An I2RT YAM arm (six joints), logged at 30 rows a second.
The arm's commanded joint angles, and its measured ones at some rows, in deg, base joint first. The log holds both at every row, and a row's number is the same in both.
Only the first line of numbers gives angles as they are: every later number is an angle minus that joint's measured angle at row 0.
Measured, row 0:
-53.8, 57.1, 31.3, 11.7, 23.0, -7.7
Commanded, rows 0 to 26:
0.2, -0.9, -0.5, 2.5, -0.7, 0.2
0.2, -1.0, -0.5, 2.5, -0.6, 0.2
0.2, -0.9, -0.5, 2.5, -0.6, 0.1
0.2, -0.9, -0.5, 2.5, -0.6, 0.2
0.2, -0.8, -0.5, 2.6, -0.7, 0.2
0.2, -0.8, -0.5, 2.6, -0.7, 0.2
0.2, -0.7, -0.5, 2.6, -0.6, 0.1
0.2, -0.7, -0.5, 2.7, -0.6, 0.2
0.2, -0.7, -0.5, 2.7, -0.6, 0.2
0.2, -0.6, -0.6, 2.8, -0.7, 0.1
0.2, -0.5, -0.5, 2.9, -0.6, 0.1
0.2, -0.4, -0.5, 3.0, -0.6, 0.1
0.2, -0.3, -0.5, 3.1, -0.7, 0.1
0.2, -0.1, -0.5, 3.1, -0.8, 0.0
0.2, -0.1, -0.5, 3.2, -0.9, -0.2
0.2, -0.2, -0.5, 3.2, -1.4, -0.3
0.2, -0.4, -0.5, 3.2, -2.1, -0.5
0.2, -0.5, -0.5, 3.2, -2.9, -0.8
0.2, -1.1, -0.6, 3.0, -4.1, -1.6
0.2, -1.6, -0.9, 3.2, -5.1, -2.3
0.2, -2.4, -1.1, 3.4, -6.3, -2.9
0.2, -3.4, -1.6, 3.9, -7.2, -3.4
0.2, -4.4, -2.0, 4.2, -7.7, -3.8
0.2, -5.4, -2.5, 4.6, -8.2, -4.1
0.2, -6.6, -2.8, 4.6, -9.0, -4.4
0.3, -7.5, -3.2, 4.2, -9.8, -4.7
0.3, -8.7, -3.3, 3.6, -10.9, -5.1
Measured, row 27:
0.1, -3.9, -2.2, 2.4, -6.1, -3.5
